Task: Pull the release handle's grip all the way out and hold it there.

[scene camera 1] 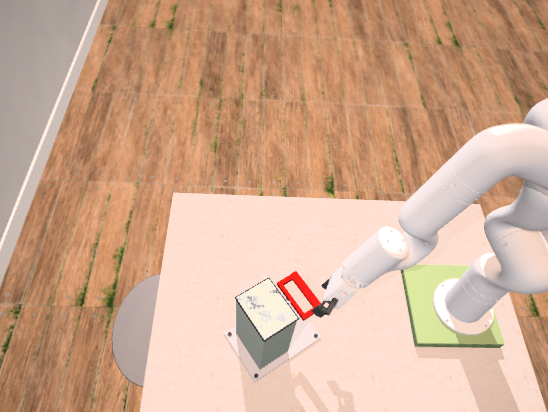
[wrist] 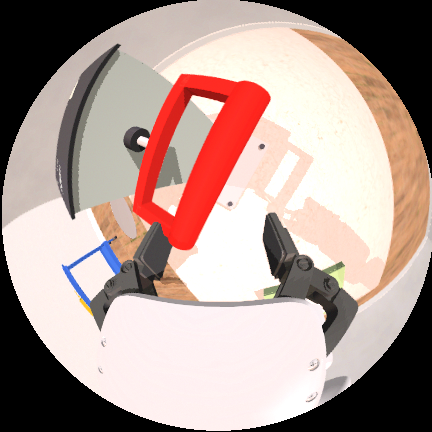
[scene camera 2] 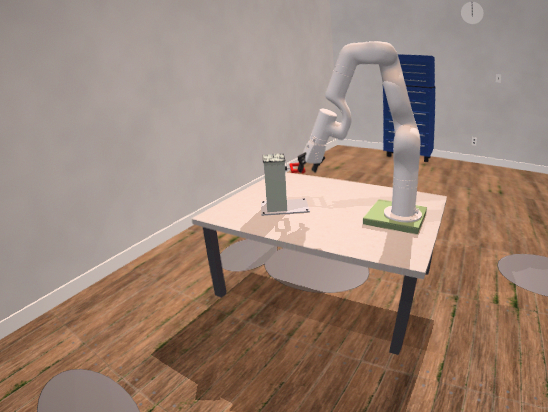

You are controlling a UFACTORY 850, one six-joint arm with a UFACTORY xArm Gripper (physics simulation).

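The release handle is a red rectangular loop with a thick rounded grip (scene camera 1: 308,289) (scene camera 2: 297,164) (wrist: 220,165). It stands off the upper side of a tall grey-green box (scene camera 1: 265,307) (scene camera 2: 275,185) (wrist: 107,130). A short pale rod (wrist: 143,141) with a black collar (wrist: 134,139) shows between loop and box. My gripper (scene camera 1: 321,298) (scene camera 2: 308,169) (wrist: 213,229) is open, its fingers wide apart, at the side of the grip away from the box. In the wrist view the grip's lower end overlaps the left fingertip; whether they touch is unclear.
The box stands on a bolted pale base plate (scene camera 1: 307,336) on the table (scene camera 1: 225,240) (scene camera 2: 340,220). The arm is mounted on a green block (scene camera 1: 416,320) at the table's other side. A blue cabinet (scene camera 2: 424,102) stands on the floor behind the arm.
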